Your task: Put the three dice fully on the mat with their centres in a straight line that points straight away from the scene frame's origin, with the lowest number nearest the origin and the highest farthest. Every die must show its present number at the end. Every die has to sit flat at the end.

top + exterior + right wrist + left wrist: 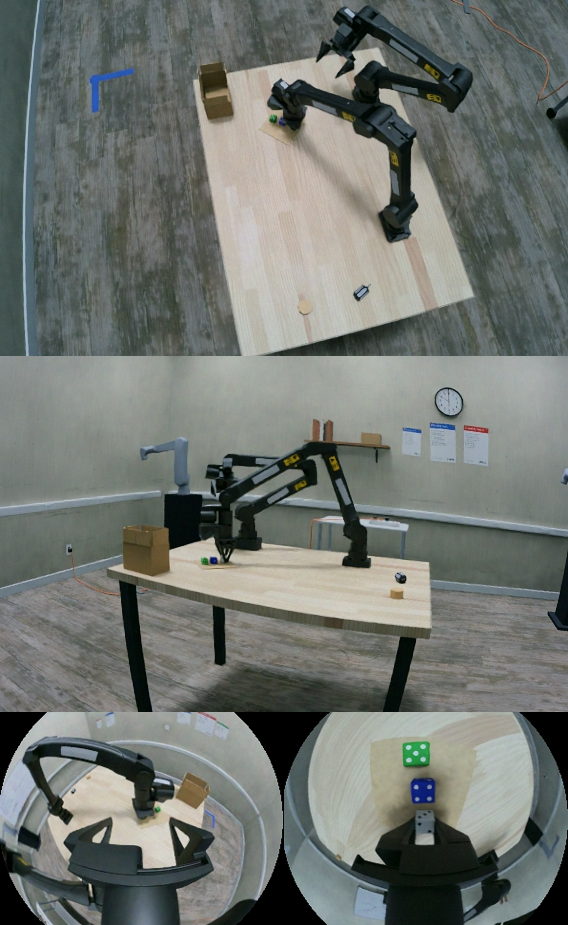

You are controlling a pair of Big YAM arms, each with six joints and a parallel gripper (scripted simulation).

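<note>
My left hand is 4 cm short of the blue die and 3 cm to the left of it. From my left hand the other things lie so: white die: right at my left hand; then green die: 8 cm ahead, 4 cm to the right; then tan mat: 4 cm ahead, 2 cm to the right, 1 cm below.
</note>
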